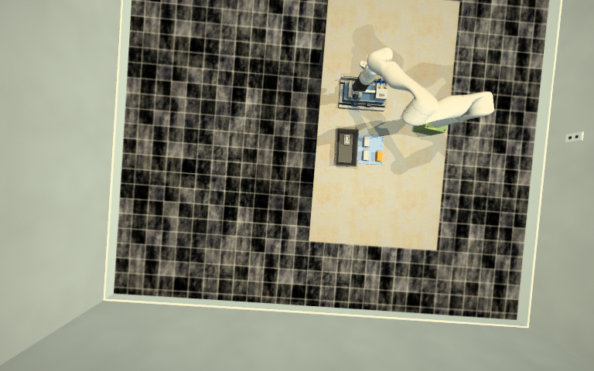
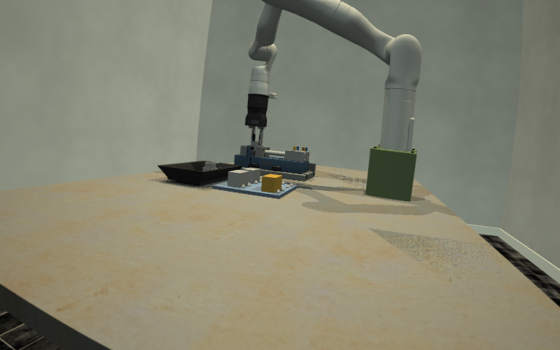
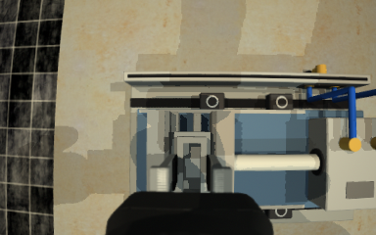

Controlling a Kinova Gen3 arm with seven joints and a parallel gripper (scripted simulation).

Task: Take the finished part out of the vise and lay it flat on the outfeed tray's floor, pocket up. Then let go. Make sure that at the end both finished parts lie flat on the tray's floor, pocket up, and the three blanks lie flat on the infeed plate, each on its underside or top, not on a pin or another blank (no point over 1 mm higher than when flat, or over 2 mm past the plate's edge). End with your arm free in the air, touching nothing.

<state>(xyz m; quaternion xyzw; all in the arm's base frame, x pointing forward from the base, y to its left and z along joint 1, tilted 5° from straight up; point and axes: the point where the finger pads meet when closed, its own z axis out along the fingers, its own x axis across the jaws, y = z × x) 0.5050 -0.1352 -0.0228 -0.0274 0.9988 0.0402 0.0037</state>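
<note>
The blue vise is 8 cm below my hand and 7 cm behind it. The rest, counted from my hand: orange block (38 cm to the left, 22 cm behind, 10 cm below); light blue plate (34 cm to the left, 17 cm behind, 12 cm below).
</note>
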